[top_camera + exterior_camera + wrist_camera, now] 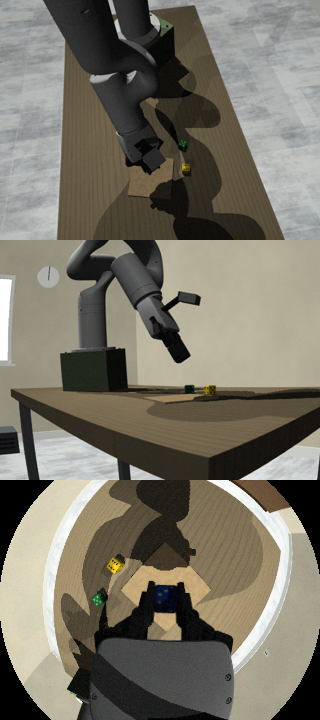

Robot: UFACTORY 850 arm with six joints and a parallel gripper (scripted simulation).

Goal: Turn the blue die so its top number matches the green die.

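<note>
The blue die lies 1 cm below my hand. The rest, counted from my hand: tan mat: 11 cm below; yellow die: 2 cm behind, 11 cm to the left, 10 cm below; green die: 11 cm behind, 11 cm to the left, 10 cm below.
</note>
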